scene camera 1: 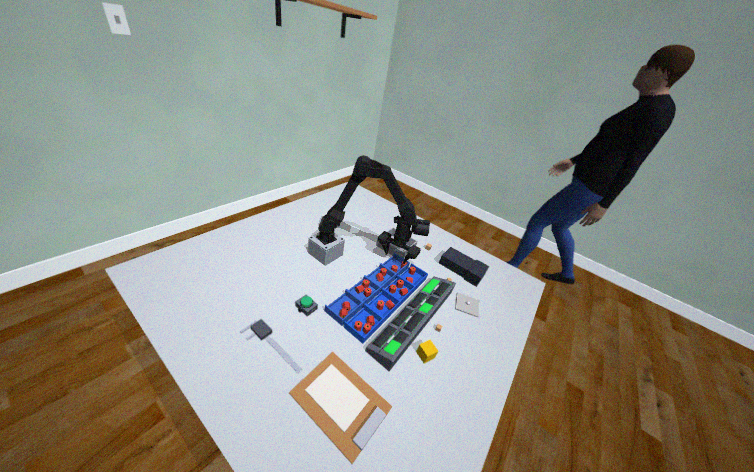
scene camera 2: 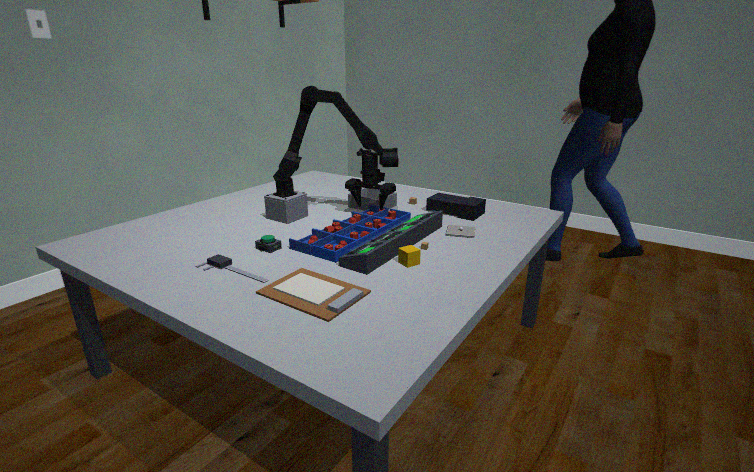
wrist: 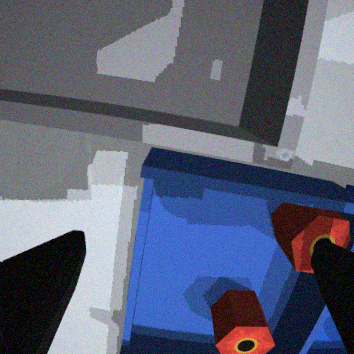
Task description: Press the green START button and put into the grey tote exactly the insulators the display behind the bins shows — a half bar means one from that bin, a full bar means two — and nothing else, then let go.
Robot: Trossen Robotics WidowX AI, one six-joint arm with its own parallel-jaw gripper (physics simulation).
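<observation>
My gripper is open and empty, pointing down over the end bin nearest the tote. In the wrist view one red insulator lies between the fingers and low in the view, and another insulator is partly covered by the right finger. The blue bins hold several red insulators. The grey tote stands behind the gripper; its inside shows partly. The display has three green lit areas. The green START button stands left of the bins.
A black block stands right of the tote. A white plate, a yellow cube and small wooden cubes lie beyond the display. A caliper and a clipboard lie in front. A person stands behind the table.
</observation>
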